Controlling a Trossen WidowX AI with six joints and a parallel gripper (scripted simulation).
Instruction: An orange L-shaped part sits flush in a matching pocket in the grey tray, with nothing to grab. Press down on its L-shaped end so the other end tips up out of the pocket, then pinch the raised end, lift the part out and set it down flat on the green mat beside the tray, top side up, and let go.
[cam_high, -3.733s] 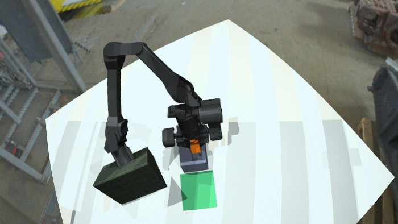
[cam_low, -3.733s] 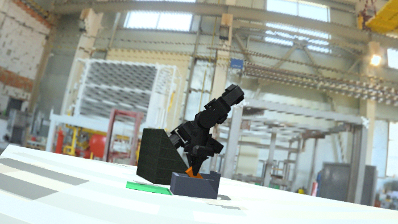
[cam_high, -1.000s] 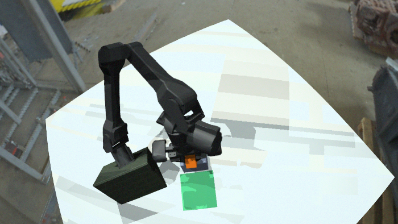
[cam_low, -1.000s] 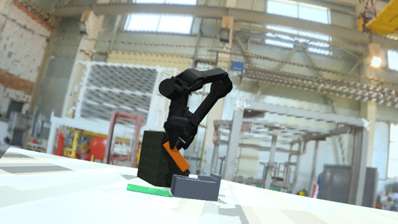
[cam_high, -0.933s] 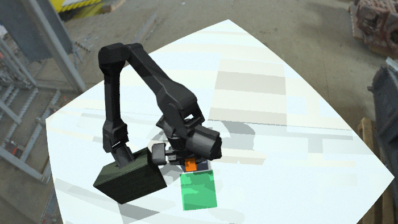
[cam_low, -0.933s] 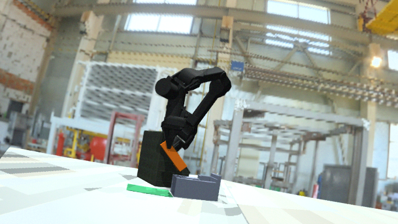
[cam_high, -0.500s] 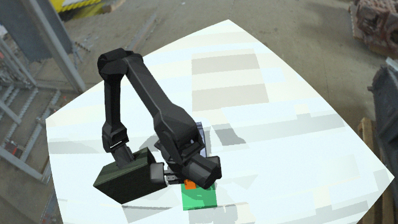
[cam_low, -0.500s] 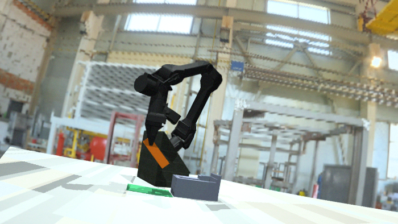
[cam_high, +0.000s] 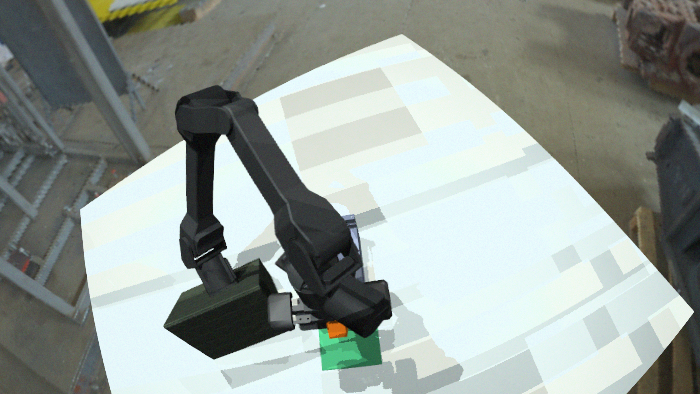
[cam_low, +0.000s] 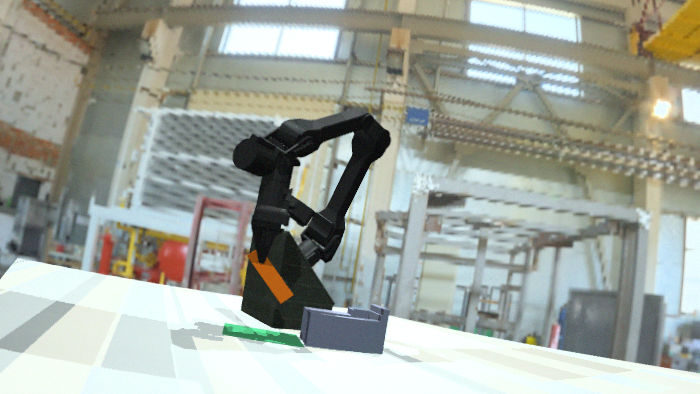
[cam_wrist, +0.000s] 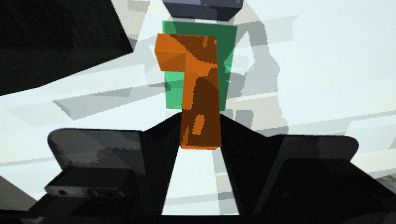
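The green mat is 10 mm ahead of my gripper tip, 20 mm to the left of it and 150 mm below it. From my gripper tip the other things lie so: orange L-shaped part: 30 mm to the left, 30 mm below.
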